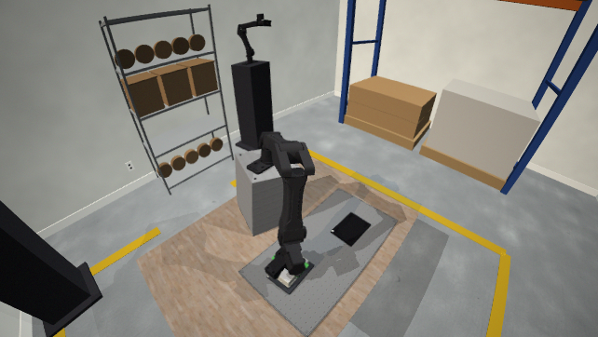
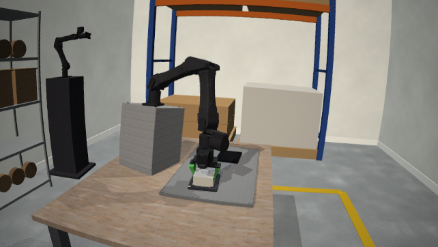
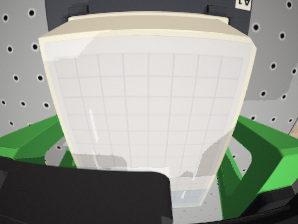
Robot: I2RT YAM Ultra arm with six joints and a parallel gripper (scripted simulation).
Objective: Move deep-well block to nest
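Now: the white deep-well block 1 cm above my hand. Round my hand: plate nest N1: 2 cm below; then black nest N2: 11 cm ahead, 34 cm to the left, 2 cm below.
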